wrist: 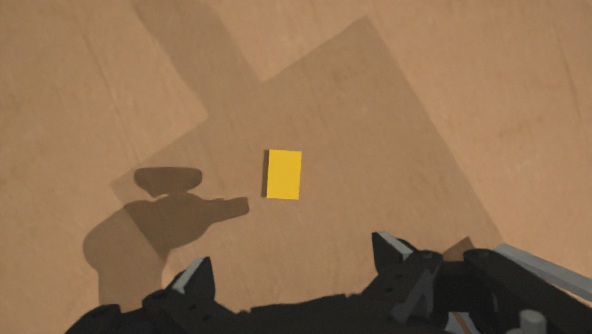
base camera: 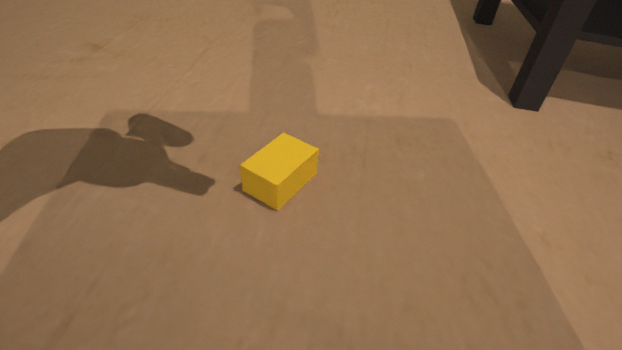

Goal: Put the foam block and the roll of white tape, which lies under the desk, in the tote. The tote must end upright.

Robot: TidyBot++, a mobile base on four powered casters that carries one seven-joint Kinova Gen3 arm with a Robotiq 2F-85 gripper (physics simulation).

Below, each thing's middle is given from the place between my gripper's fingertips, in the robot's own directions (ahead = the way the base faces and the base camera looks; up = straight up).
The yellow foam block (base camera: 273,175) is 420 mm below my hand, 10 mm to the right of it and 10 mm ahead of it.
